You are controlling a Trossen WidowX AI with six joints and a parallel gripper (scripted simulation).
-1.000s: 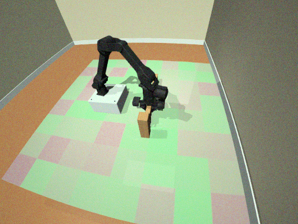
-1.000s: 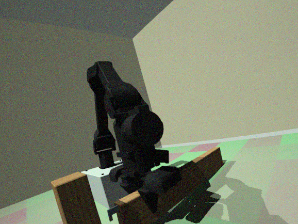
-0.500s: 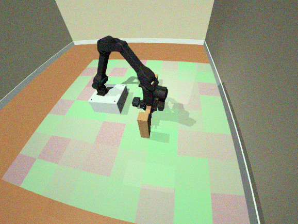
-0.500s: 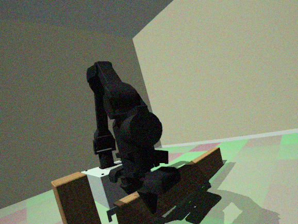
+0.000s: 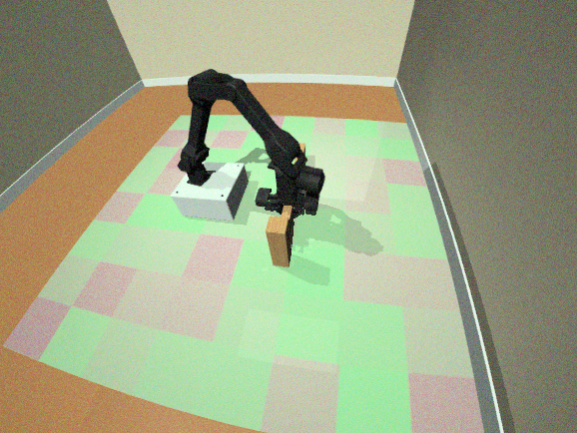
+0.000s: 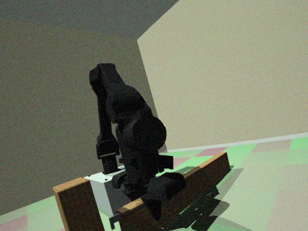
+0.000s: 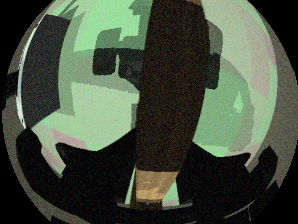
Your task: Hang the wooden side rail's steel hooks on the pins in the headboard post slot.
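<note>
Now: the wooden headboard post 13 cm to the right of my gripper tip, 4 cm above it and 3 cm ahead of it.
</note>
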